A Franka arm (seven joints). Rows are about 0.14 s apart.
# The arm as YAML. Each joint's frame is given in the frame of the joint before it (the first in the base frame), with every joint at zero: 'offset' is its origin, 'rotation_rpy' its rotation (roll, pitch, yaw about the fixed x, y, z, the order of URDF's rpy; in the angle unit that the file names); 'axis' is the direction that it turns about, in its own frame. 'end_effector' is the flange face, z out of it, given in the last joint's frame.
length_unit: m
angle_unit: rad
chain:
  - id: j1
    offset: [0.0, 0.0, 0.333]
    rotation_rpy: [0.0, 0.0, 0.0]
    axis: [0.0, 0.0, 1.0]
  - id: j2
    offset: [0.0, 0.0, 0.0]
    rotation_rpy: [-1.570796, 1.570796, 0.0]
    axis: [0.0, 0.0, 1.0]
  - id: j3
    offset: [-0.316, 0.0, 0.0]
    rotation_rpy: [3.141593, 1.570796, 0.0]
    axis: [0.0, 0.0, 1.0]
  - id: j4
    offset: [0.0, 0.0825, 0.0]
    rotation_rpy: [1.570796, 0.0, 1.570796]
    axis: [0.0, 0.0, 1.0]
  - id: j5
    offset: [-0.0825, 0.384, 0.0]
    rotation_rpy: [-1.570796, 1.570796, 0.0]
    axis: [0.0, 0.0, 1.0]
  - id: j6
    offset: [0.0, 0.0, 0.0]
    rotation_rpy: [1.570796, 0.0, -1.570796]
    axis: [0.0, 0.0, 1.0]
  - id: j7
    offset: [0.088, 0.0, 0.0]
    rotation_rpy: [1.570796, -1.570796, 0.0]
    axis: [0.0, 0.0, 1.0]
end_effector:
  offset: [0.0, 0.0, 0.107]
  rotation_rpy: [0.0, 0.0, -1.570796]
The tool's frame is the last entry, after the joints.
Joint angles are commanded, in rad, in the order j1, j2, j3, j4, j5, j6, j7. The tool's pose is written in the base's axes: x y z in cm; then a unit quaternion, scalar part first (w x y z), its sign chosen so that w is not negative. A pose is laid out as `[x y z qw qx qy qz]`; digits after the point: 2 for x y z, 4 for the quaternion.
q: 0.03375 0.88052 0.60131 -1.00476 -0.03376 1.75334 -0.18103
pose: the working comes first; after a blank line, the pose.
Where each joint sits with the arm in this pose, in the base's axes (m; each line is computed from the numbers above, not from the rounded line before):
j1: 0.0000 0.0000 0.3330
j2: 0.0000 0.0000 0.3330
j3: 0.2435 0.0082 0.5342
j4: 0.2852 0.0563 0.4818
j5: 0.6391 0.2267 0.4793
j6: 0.6391 0.2267 0.4793
j7: 0.7177 0.2663 0.4767
the tool: 0.6955 0.3038 0.3789

[69.55 30.38 37.89 0.2036 -0.9282 -0.3084 0.0441]
